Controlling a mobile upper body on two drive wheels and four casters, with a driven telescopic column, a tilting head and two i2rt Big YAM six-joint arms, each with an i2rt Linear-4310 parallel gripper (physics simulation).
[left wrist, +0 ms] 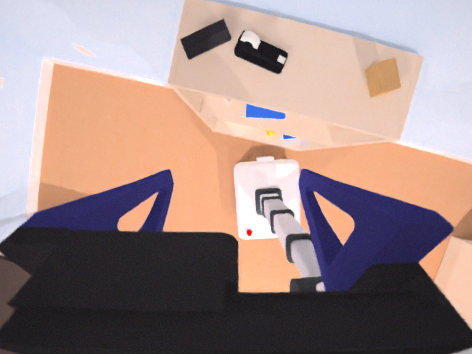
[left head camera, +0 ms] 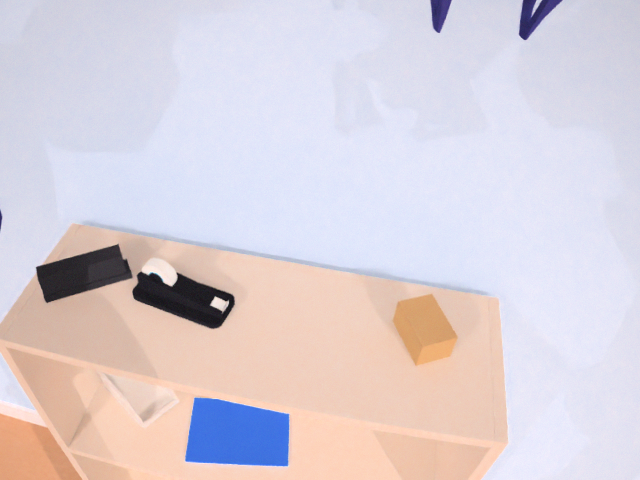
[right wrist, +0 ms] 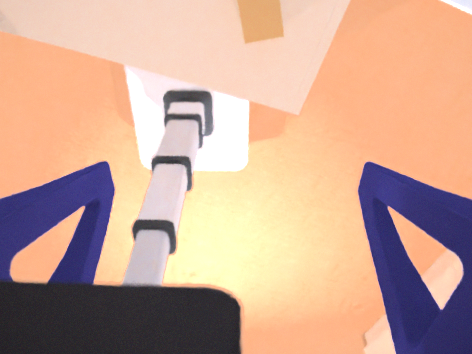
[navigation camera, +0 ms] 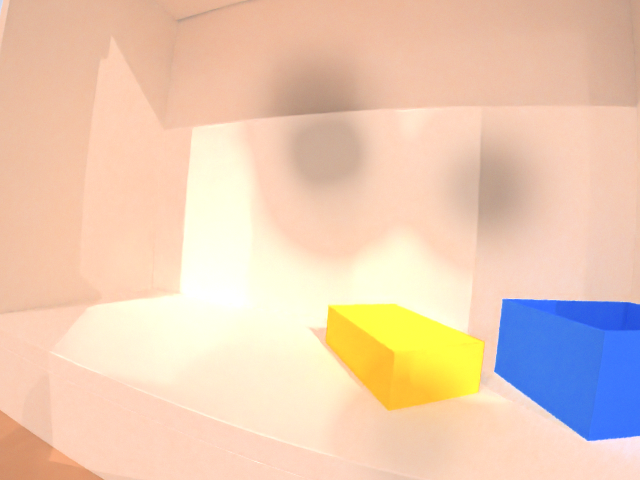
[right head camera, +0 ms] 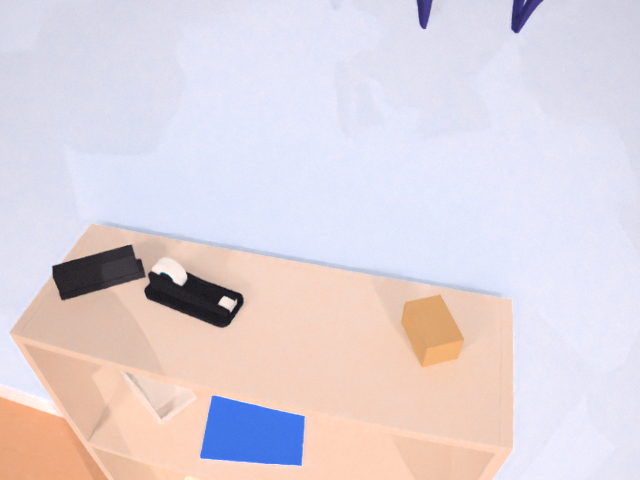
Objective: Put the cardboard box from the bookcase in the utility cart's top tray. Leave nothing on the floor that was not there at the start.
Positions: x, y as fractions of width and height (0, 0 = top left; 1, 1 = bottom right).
A black tape dispenser shows in the left wrist view (0.53, 0.13), in the left head camera view (0.25, 0.60) and in the right head camera view (0.27, 0.59); in the right wrist view it is out of frame, in the navigation camera view it is out of frame.
